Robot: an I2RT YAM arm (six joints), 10 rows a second.
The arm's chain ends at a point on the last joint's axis. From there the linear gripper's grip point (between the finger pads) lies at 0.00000 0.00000 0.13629 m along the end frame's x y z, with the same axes.
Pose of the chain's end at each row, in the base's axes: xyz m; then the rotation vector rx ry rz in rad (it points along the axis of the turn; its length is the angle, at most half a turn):
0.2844, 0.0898, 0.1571, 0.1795, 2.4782, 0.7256
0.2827, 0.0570, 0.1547, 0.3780, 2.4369, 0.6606
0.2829, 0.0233, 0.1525, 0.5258, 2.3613, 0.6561
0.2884, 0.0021, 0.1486, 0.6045, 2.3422, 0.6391
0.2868, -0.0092, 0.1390, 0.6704, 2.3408, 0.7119
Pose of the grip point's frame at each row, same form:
0.3579, 0.1525, 0.0610, 0.1795, 2.4782, 0.7256
0.3645, 0.1075, 0.0581, 0.3780, 2.4369, 0.6606
0.3726, 0.0670, 0.0596, 0.5258, 2.3613, 0.6561
0.3797, 0.0412, 0.0553, 0.6045, 2.3422, 0.6391
0.3767, 0.0346, 0.0464, 0.6704, 2.3408, 0.7119

